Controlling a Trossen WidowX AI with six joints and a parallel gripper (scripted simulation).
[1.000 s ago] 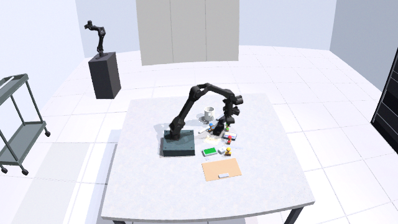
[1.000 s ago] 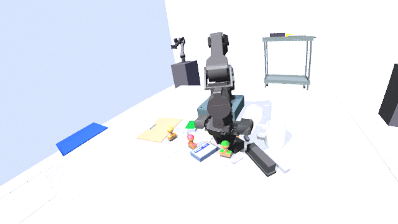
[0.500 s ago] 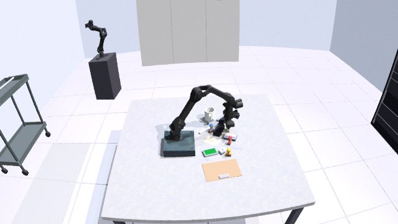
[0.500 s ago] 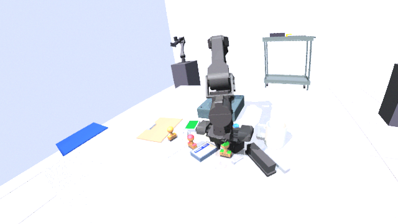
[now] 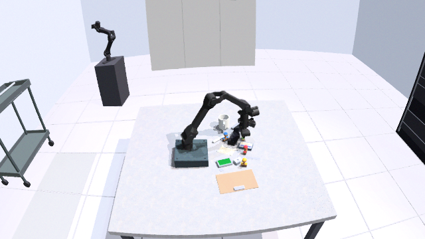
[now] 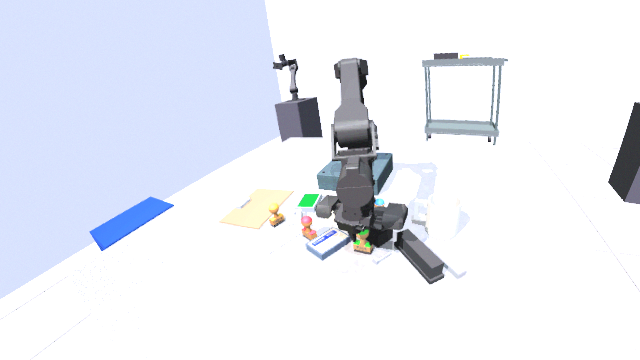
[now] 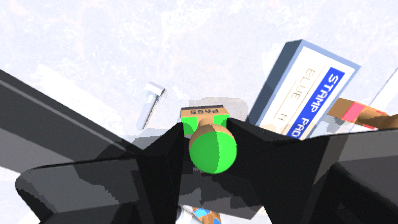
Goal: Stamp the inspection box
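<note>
Right now my gripper tip is 50 mm to the right of the bolt, 20 mm above it and 10 mm short of it. Also, from my gripper tip: blue-and-white stamp pad box (80 mm to the right, 20 mm ahead, 10 mm below); then long black block (120 mm to the left, 20 mm behind, 10 mm below); then black box (70 mm behind, 20 mm to the right, 10 mm below).
</note>
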